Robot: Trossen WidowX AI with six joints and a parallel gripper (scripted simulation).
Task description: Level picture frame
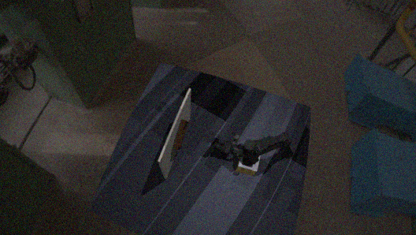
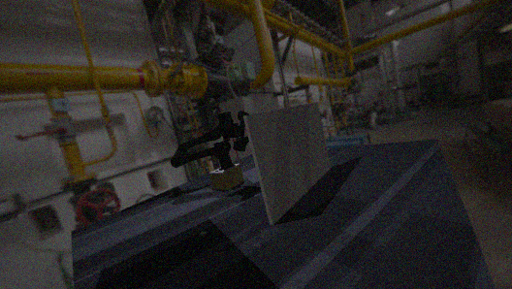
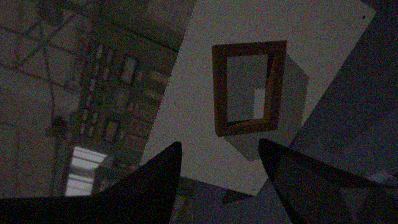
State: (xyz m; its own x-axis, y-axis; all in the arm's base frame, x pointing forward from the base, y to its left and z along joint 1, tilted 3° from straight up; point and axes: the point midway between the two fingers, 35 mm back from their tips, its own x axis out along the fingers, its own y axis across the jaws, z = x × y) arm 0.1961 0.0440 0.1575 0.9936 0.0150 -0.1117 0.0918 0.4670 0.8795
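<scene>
The picture frame lies 200 mm ahead of my gripper tip, 30 mm to the right of it and 90 mm below it. Round my gripper tip: wall panel: 210 mm ahead, 20 mm to the right, 100 mm below.
</scene>
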